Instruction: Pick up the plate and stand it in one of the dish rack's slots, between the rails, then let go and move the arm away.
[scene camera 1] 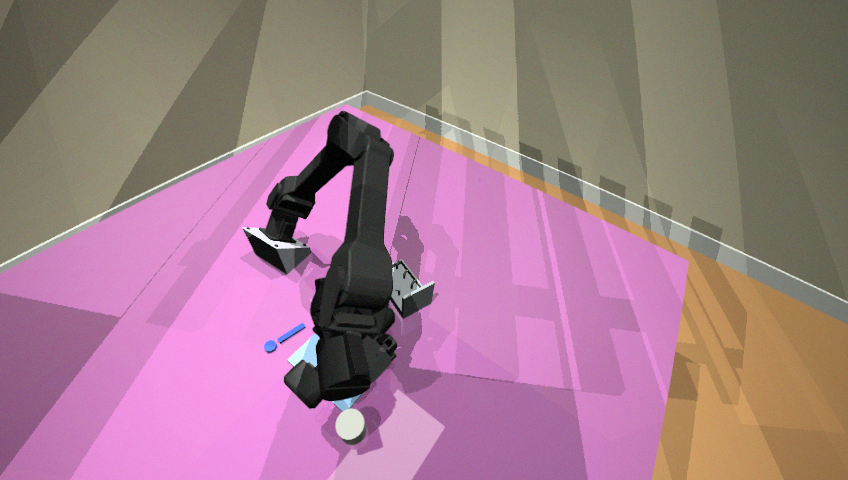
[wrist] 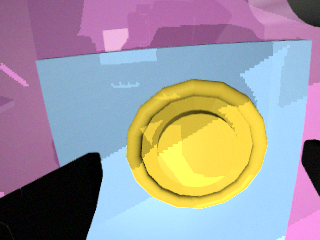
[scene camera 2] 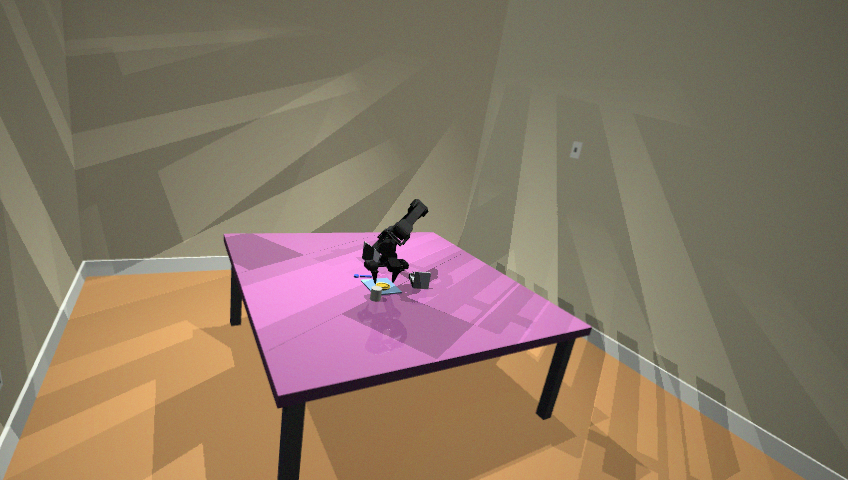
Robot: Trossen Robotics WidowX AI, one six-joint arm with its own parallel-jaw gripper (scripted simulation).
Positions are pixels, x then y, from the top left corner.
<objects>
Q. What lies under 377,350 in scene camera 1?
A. My gripper.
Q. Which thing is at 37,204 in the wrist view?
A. My gripper.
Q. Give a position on a yellow plate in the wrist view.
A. At 198,143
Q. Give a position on a light blue mat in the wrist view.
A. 91,100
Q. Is my gripper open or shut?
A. Open.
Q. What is my gripper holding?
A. Nothing.
</objects>
